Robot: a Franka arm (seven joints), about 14 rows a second.
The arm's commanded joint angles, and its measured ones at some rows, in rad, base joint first. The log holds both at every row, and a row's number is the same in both.
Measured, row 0:
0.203 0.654 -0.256 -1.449 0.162 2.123 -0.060
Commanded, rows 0 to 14:
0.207 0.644 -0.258 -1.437 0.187 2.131 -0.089
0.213 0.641 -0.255 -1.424 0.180 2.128 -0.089
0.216 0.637 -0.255 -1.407 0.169 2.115 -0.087
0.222 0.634 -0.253 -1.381 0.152 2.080 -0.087
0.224 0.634 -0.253 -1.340 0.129 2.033 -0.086
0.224 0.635 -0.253 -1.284 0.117 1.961 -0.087
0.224 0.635 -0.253 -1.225 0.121 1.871 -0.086
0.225 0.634 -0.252 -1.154 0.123 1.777 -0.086
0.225 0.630 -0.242 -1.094 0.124 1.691 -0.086
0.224 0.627 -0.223 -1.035 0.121 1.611 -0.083
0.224 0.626 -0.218 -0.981 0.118 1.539 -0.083
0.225 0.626 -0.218 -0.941 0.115 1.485 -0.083
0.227 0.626 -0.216 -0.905 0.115 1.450 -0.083
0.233 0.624 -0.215 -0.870 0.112 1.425 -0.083
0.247 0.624 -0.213 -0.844 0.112 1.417 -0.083
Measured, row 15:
0.233 0.606 -0.217 -0.932 0.132 1.461 -0.068
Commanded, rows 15 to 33:
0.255 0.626 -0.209 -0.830 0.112 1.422 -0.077
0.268 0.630 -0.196 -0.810 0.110 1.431 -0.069
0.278 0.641 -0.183 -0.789 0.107 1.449 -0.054
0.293 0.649 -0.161 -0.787 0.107 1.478 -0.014
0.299 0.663 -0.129 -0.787 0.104 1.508 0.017
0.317 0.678 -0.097 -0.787 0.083 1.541 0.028
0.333 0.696 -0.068 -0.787 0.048 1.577 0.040
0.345 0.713 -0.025 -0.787 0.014 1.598 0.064
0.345 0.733 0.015 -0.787 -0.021 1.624 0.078
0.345 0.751 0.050 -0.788 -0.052 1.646 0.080
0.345 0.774 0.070 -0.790 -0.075 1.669 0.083
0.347 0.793 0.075 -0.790 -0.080 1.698 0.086
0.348 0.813 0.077 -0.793 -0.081 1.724 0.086
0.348 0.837 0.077 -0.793 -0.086 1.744 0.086
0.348 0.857 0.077 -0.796 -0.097 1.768 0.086
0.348 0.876 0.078 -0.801 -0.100 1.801 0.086
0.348 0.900 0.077 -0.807 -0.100 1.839 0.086
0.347 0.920 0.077 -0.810 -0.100 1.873 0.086
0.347 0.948 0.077 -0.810 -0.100 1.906 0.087
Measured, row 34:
0.350 0.910 0.062 -0.847 -0.073 1.873 0.069
